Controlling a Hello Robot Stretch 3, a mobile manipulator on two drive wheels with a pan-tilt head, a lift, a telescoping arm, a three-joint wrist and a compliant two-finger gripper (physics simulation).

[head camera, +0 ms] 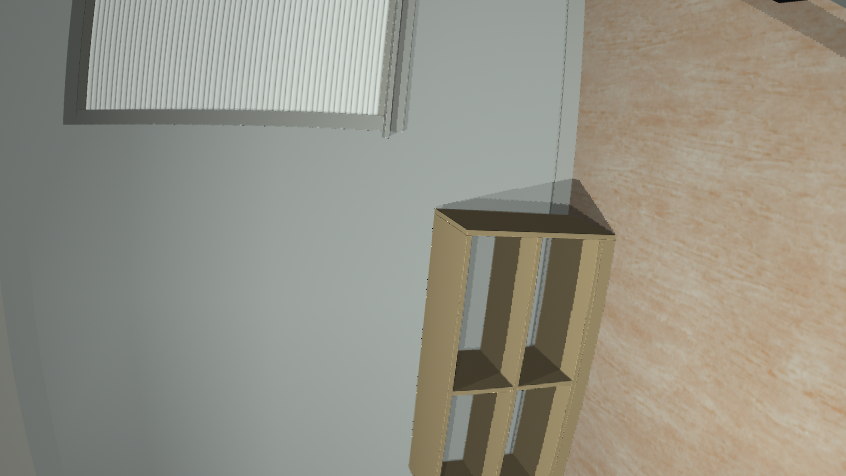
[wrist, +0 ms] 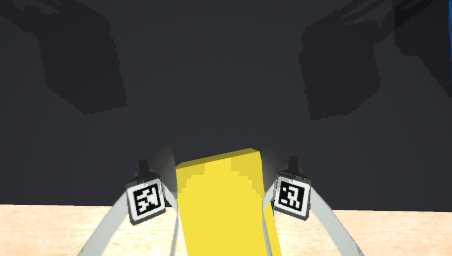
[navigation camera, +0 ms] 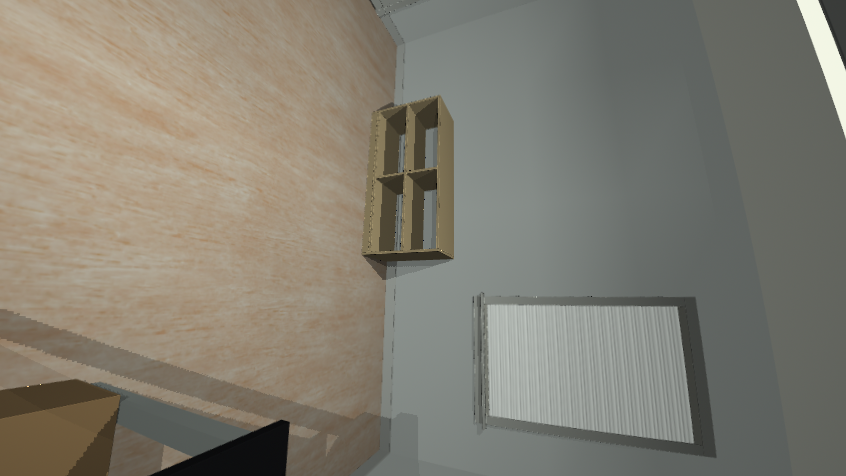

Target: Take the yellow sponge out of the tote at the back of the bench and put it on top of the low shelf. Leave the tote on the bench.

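Frame: origin at the robot's base, x ahead, y left, z up, level; millimetres.
Where they show: gripper, fingertip midpoint: (wrist: pixel 218 162).
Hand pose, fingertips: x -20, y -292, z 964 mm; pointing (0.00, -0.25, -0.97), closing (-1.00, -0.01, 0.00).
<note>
Each offset is from my fingertips to the top centre of the thing. "spot": to the spot under its first point. Level surfaces: height alone.
The yellow sponge @[dx -7, dy +45, dz +28 mm] (wrist: pixel 224 210) is between the two fingers of my gripper (wrist: pixel 218 162), which is shut on it in the wrist view. The sponge hangs over the dark bench top @[dz -201 mm] (wrist: pixel 215 75) near its edge, and the shadows of the fingers fall on the bench. A thin blue strip of the tote @[spot: dx -418, dy -204, dz -200 mm] (wrist: pixel 450 30) shows at the right border of the wrist view. The low shelf @[dz -353 mm] (head camera: pixel 444 296) (navigation camera: pixel 446 189) is a tan unit with four open compartments, standing on the floor against the wall. It appears turned sideways in both camera views.
A black corner of the bench @[dz -201 mm] (navigation camera: pixel 248 452) shows at the bottom of the navigation view, beside a brown box @[spot: dx +331, dy +26, dz -694 mm] (navigation camera: pixel 53 432) and a grey-blue bar (navigation camera: pixel 171 423). A wall window (head camera: pixel 236 59) (navigation camera: pixel 585 367) is near the shelf. The wood-look floor @[dz -963 mm] (head camera: pixel 709 236) (navigation camera: pixel 177 177) extends before the shelf.
</note>
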